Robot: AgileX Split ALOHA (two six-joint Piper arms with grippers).
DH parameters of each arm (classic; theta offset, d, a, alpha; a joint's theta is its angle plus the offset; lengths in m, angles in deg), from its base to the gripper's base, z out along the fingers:
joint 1: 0 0.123 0 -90
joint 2: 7.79 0 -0.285 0
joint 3: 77.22 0 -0.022 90
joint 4: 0 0.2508 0 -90
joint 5: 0 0 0.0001 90
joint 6: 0 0.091 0 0
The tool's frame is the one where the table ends.
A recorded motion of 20 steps. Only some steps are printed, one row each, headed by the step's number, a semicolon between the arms.
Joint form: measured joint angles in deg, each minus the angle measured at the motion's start. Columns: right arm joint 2, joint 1, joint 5, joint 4, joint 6, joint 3; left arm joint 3, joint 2, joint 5, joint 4, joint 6, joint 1.
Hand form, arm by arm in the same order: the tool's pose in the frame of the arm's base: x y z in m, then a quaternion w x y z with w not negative. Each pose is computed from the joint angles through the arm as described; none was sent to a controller.
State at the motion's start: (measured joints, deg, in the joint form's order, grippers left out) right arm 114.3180 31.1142 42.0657 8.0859 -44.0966 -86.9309; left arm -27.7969 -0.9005 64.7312 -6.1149 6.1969 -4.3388
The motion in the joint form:
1: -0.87 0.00 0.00 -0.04 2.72 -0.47; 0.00 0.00 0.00 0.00 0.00 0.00
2: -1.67 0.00 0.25 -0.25 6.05 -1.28; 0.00 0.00 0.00 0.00 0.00 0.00
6: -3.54 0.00 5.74 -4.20 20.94 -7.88; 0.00 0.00 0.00 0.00 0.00 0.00
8: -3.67 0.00 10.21 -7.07 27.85 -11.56; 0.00 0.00 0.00 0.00 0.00 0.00
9: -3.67 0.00 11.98 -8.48 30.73 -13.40; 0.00 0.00 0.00 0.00 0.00 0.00
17: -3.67 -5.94 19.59 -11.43 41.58 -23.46; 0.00 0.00 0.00 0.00 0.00 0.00
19: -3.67 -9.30 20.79 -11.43 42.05 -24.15; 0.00 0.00 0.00 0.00 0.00 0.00
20: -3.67 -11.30 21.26 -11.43 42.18 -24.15; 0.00 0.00 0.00 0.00 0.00 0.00
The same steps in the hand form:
1: 0.3646 0.2300 0.2164 0.23607 -0.54160 0.80597 0.03685; -0.0094 -0.0081 0.2680 0.49219 0.08371 0.86527 -0.04522
2: 0.3650 0.2301 0.2263 0.24636 -0.51803 0.81804 0.04212; -0.0094 -0.0081 0.2680 0.49219 0.08371 0.86527 -0.04522
6: 0.3690 0.2281 0.2694 0.26616 -0.42552 0.86354 0.04891; -0.0094 -0.0081 0.2680 0.49219 0.08371 0.86527 -0.04522
8: 0.3705 0.2251 0.2857 0.26023 -0.38432 0.88476 0.04222; -0.0094 -0.0081 0.2680 0.49219 0.08371 0.86527 -0.04522
9: 0.3716 0.2237 0.2939 0.26144 -0.36618 0.89228 0.03756; -0.0094 -0.0081 0.2680 0.49219 0.08371 0.86527 -0.04522
17: 0.3942 0.1801 0.3401 0.28461 -0.23510 0.92895 0.02789; -0.0094 -0.0081 0.2680 0.49219 0.08371 0.86527 -0.04522
19: 0.4030 0.1562 0.3426 0.28103 -0.20373 0.93762 0.01988; -0.0094 -0.0081 0.2680 0.49219 0.08371 0.86527 -0.04522
20: 0.4076 0.1418 0.3422 0.27743 -0.18636 0.94238 0.01466; -0.0094 -0.0081 0.2680 0.49219 0.08371 0.86527 -0.04522

